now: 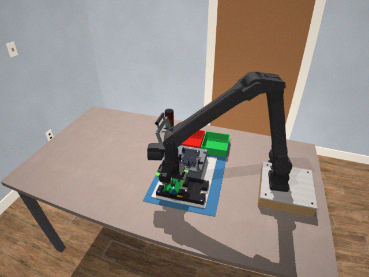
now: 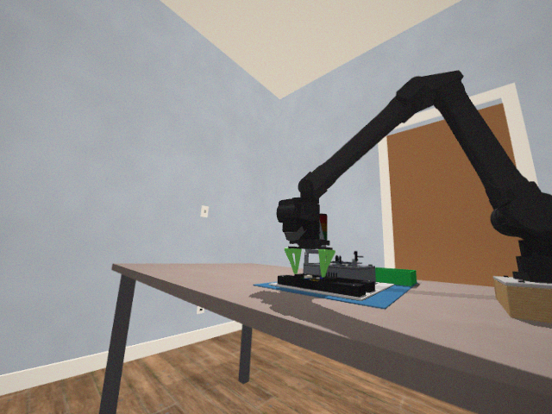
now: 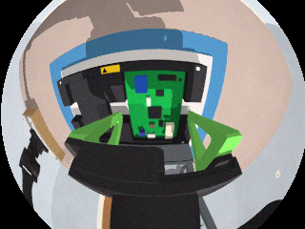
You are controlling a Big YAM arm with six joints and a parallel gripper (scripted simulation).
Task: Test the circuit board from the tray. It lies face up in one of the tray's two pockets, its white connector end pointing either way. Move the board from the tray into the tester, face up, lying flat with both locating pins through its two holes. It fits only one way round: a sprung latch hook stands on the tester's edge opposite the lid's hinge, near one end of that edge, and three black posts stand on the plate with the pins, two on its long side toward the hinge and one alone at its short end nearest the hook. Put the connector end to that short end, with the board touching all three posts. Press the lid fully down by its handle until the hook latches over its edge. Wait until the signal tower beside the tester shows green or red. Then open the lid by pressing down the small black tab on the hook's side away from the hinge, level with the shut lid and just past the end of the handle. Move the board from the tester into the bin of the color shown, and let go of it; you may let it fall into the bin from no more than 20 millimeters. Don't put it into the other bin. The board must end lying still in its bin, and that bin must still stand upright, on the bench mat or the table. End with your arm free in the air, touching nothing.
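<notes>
My gripper is now 2 cm above the green circuit board. The rest, counted from my hand: red bin: 37 cm to the right, 2 cm below, 1 cm behind; then tester plate: 16 cm to the right, 4 cm behind, 3 cm above; then tester lid: 17 cm to the right, 14 cm above, 8 cm ahead.
</notes>
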